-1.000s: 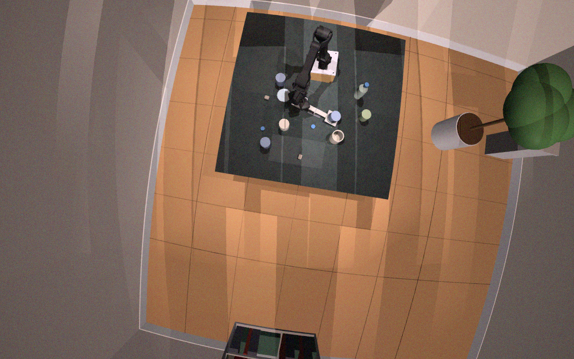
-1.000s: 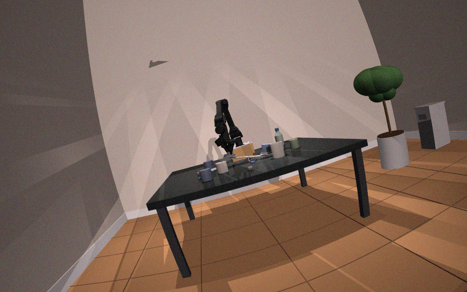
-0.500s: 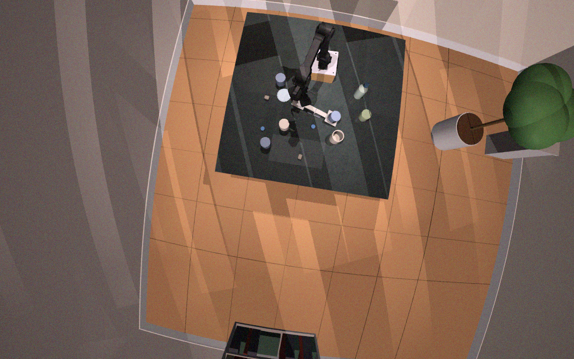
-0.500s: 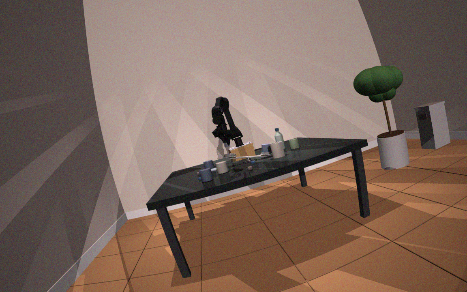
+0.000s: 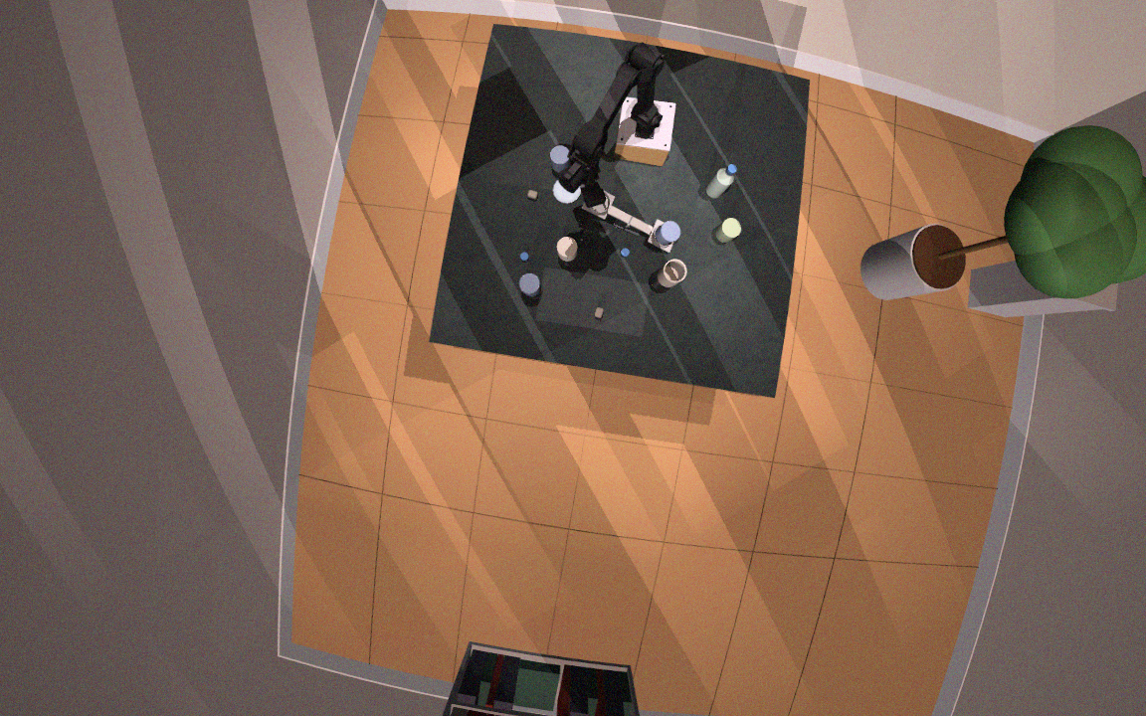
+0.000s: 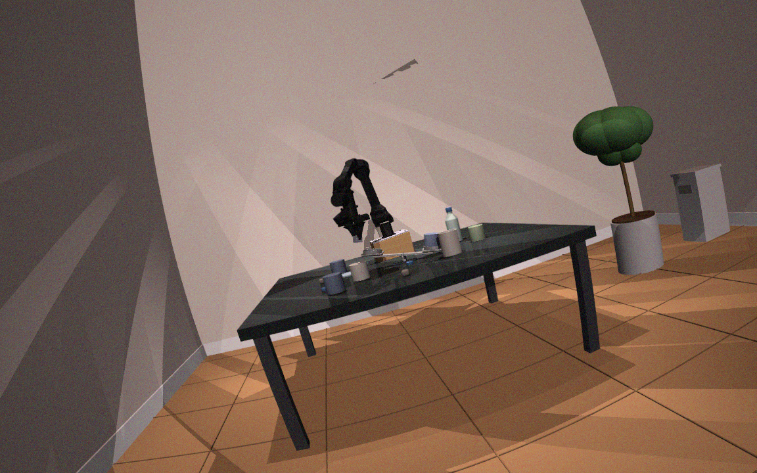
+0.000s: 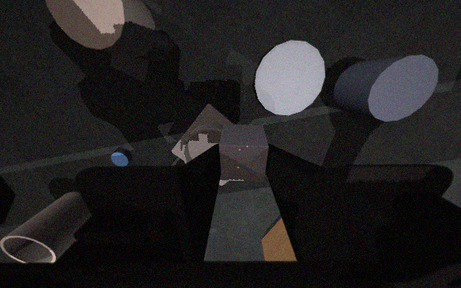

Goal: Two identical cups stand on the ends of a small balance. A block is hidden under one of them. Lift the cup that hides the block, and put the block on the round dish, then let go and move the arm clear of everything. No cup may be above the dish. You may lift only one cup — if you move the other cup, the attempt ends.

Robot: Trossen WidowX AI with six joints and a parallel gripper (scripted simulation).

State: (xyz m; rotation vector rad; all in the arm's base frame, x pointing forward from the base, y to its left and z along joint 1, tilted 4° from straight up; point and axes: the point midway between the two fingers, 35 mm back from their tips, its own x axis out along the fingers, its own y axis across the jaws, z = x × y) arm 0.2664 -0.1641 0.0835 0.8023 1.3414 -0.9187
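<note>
Right now the round grey dish is 140 mm below my gripper tip, 70 mm to the right of it and 50 mm behind it. Round my gripper tip: cream cup 200 mm ahead, 110 mm below, 30 mm to the right; balance beam 170 mm to the left, 100 mm below, 40 mm ahead; grey block right at my gripper tip.
</note>
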